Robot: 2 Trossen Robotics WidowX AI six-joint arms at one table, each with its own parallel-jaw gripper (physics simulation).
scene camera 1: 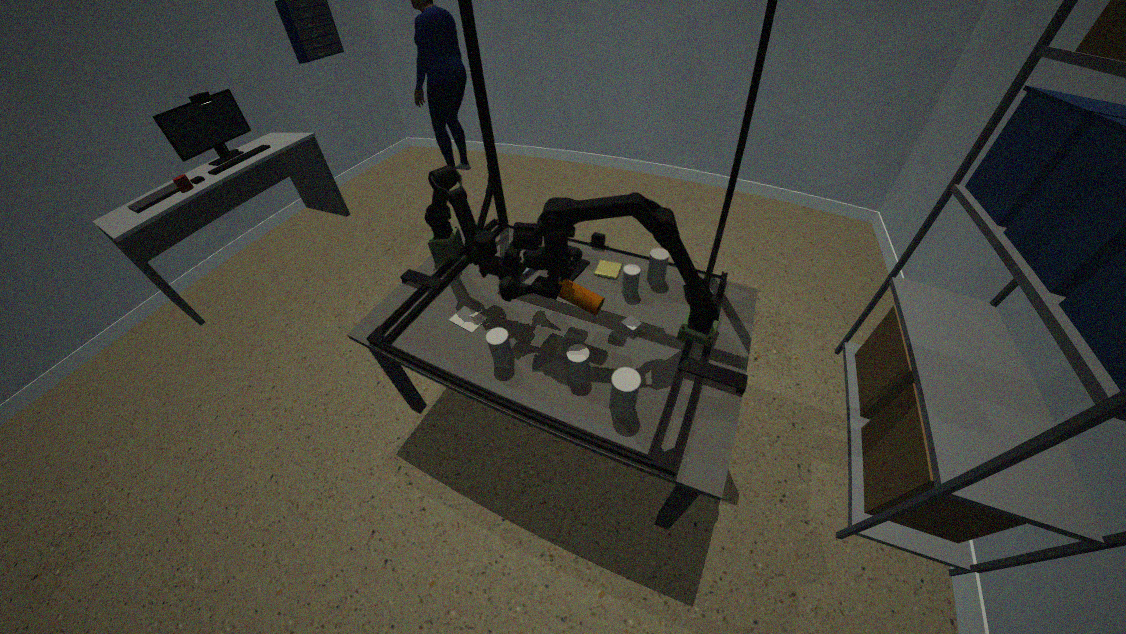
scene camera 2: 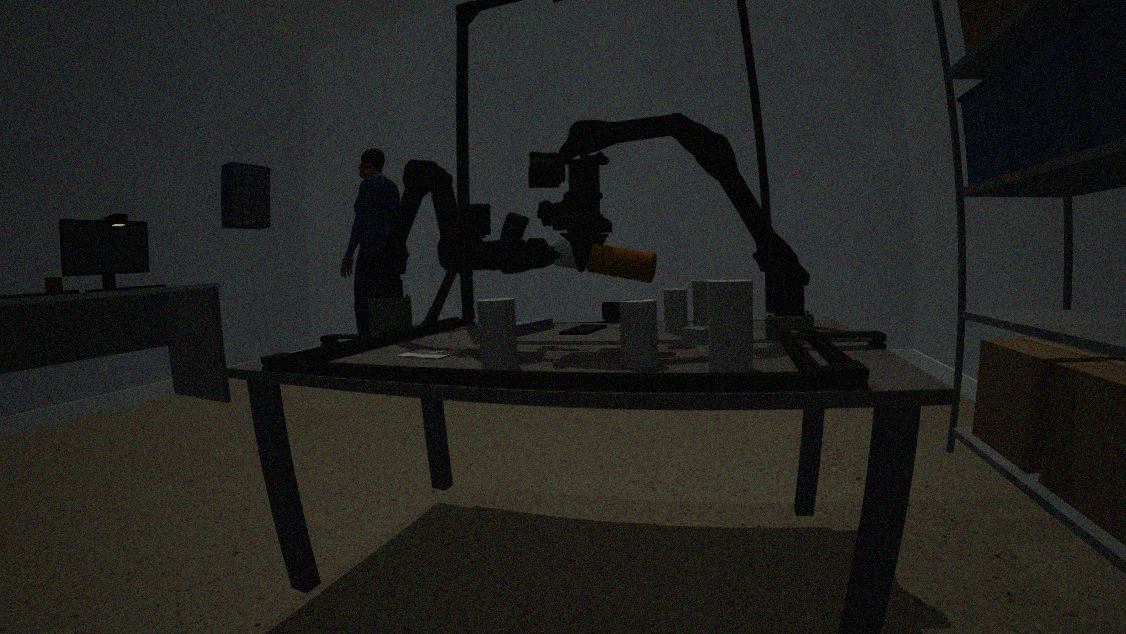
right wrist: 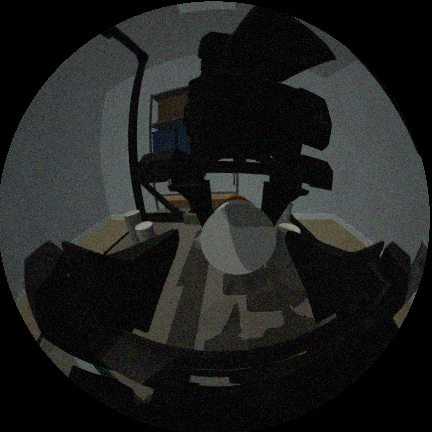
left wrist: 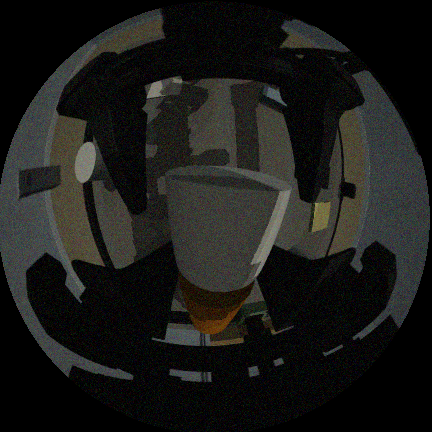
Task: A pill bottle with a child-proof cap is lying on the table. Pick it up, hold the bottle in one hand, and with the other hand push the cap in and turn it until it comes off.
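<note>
The orange pill bottle (scene camera 1: 583, 297) (scene camera 2: 624, 262) (left wrist: 211, 312) is held level in the air above the table (scene camera 1: 425, 330). Its grey-white cap (left wrist: 225, 225) (right wrist: 238, 241) (scene camera 2: 566, 252) sits on the bottle's end and faces the right arm. My left gripper (scene camera 1: 558, 284) (scene camera 2: 585, 250) (left wrist: 214, 240) comes down from above and is shut on the bottle just behind the cap. My right gripper (scene camera 1: 527, 281) (scene camera 2: 547, 253) (right wrist: 234, 235) is open wide. Its fingers stand either side of the cap, apart from it, as the left wrist view shows.
Several grey cylinders with white tops stand on the table, such as one at the front (scene camera 1: 625, 399) (scene camera 2: 730, 323) and one at the back (scene camera 1: 657, 267). A yellow pad (scene camera 1: 608, 269) (left wrist: 320, 216) and a white card (scene camera 1: 465, 321) lie flat. A person (scene camera 1: 441, 82) (scene camera 2: 374, 239) stands behind the table.
</note>
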